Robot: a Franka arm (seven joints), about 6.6 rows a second.
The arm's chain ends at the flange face. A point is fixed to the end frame.
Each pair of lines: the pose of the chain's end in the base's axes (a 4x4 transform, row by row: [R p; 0 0 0 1], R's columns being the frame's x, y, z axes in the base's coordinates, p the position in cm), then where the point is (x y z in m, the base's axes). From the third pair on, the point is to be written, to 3 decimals.
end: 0.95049, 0.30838, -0.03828, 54.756; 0.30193, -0.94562, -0.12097, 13.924; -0.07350, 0.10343, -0.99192, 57.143; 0, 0, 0, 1
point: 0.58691 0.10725 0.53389
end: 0.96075, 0.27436, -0.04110, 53.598; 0.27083, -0.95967, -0.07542, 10.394; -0.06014, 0.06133, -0.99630, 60.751; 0, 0, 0, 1
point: 0.57422 0.07227 0.56858
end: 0.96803, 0.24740, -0.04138, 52.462; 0.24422, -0.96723, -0.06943, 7.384; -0.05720, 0.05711, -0.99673, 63.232; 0, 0, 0, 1
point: 0.562 0.041 0.593
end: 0.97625, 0.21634, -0.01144, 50.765; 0.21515, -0.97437, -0.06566, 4.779; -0.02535, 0.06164, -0.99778, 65.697; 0, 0, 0, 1
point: 0.545 0.014 0.619
